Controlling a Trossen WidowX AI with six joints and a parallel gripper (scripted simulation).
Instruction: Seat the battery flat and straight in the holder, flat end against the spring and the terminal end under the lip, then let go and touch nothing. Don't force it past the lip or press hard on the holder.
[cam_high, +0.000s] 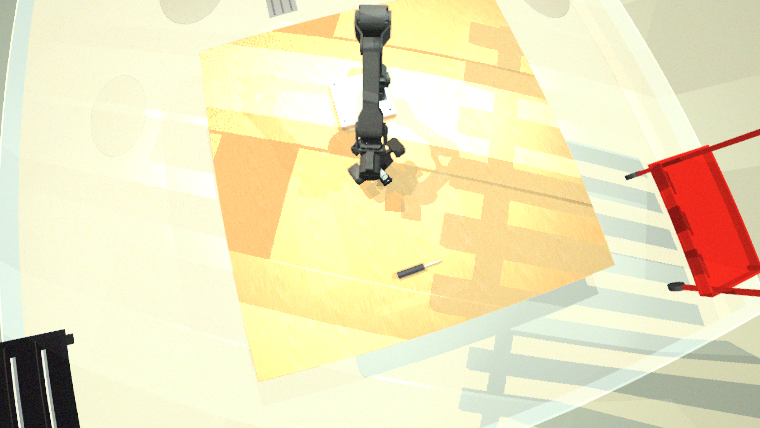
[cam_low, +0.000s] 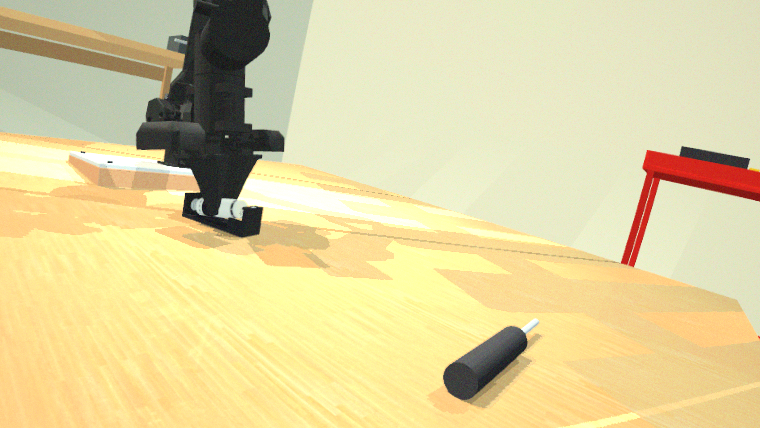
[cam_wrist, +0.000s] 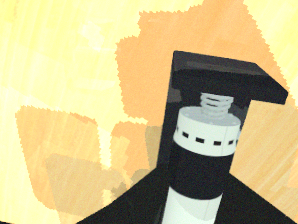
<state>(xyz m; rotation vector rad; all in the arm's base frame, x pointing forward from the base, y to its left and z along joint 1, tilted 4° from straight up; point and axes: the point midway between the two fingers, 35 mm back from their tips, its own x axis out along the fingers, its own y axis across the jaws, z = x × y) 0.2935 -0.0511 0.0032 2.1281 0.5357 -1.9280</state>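
My gripper tip is 1 cm below the battery. Also, from my gripper tip: screwdriver 34 cm ahead, 7 cm to the left.
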